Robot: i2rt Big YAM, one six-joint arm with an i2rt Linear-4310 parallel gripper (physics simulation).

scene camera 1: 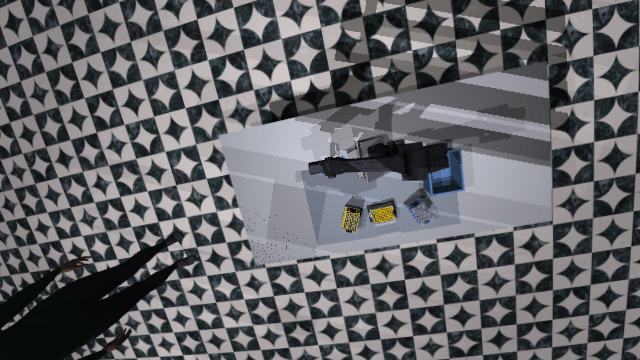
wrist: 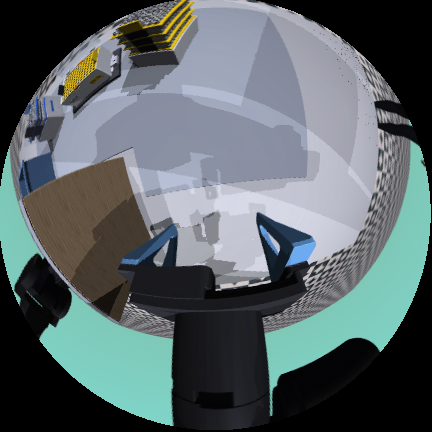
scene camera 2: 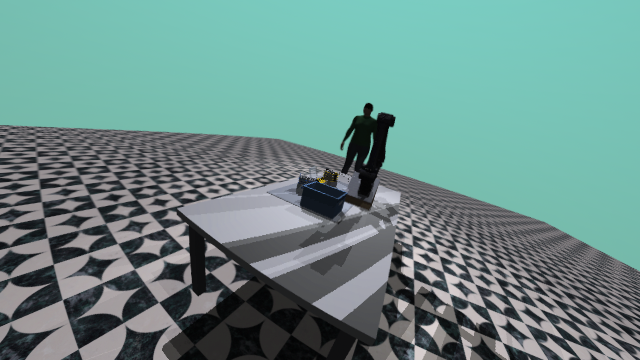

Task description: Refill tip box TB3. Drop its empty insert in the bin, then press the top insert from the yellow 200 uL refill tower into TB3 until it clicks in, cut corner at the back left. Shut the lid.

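Note:
My gripper [wrist: 214,222] is open and empty, high above the table, well away from the boxes; in both scene views its fingers are too small or covered to make out. The yellow refill tower [scene camera 1: 352,219] [wrist: 160,37] is a stack of yellow-edged inserts at the top left of the wrist view. Beside it stands a grey-white tip box [scene camera 1: 383,214] [wrist: 82,76] with a yellow insert in its top; its label cannot be read, and its lid is unclear. The blue bin [scene camera 1: 446,172] [scene camera 2: 323,200] [wrist: 41,172] stands farther along; its inside is mostly hidden.
A blue-edged stack [scene camera 1: 420,209] [wrist: 46,116] stands between the tip box and the bin. A wooden board [wrist: 75,215] lies near the arm's base. The arm [scene camera 1: 380,162] [scene camera 2: 380,145] stretches over the table [scene camera 1: 515,190] [scene camera 2: 240,220]. A person [scene camera 1: 95,285] [scene camera 2: 361,132] stands beyond the table.

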